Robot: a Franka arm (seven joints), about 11 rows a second.
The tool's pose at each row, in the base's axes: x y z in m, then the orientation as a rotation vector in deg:
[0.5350, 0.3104, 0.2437, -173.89, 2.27, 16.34]
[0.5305, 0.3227, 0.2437, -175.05, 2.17, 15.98]
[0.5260, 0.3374, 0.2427, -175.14, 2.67, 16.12]
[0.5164, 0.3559, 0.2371, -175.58, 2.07, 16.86]
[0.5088, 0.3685, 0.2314, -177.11, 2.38, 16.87]
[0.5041, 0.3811, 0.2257, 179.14, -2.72, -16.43]
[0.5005, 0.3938, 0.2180, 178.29, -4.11, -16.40]
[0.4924, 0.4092, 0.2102, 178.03, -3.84, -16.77]
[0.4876, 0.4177, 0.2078, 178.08, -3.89, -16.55]
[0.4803, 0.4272, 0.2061, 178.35, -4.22, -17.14]
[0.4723, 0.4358, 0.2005, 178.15, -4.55, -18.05]
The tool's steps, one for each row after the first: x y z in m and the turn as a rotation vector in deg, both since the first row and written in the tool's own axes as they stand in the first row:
[-0.0046, -0.0121, 0.0020, -1.12, 0.31, 0.02]
[-0.0091, -0.0265, 0.0052, -1.20, 0.25, 0.35]
[-0.0178, -0.0441, 0.0142, -1.74, -0.22, 0.03]
[-0.0244, -0.0558, 0.0224, -3.24, -0.10, 0.35]
[-0.0282, -0.0677, 0.0300, -5.37, 0.34, 0.74]
[-0.0305, -0.0795, 0.0394, -6.10, 0.36, 1.71]
[-0.0373, -0.0939, 0.0500, -6.35, 0.10, 1.57]
[-0.0417, -0.1019, 0.0541, -6.32, 0.25, 1.59]
[-0.0487, -0.1110, 0.0580, -5.97, -0.11, 1.79]
[-0.0557, -0.1188, 0.0657, -6.05, -0.69, 2.04]

